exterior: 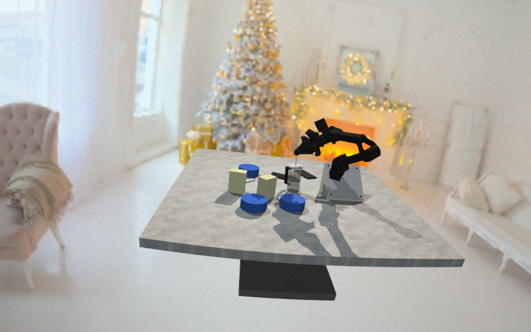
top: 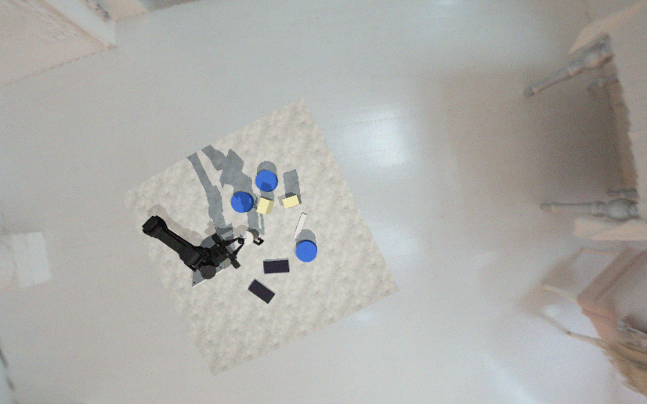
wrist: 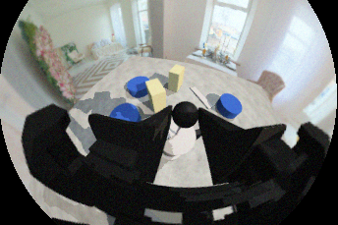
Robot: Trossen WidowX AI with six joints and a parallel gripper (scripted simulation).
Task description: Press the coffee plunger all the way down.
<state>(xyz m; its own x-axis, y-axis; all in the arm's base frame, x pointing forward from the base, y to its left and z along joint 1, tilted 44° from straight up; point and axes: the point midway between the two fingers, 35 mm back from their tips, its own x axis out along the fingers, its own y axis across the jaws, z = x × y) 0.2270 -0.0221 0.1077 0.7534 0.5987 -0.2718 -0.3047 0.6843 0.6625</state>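
Right now my gripper tip is 110 mm above the coffee press and 10 mm to the left of it. Also, from my gripper tip: white stick 250 mm ahead, 220 mm below, 50 mm to the right.
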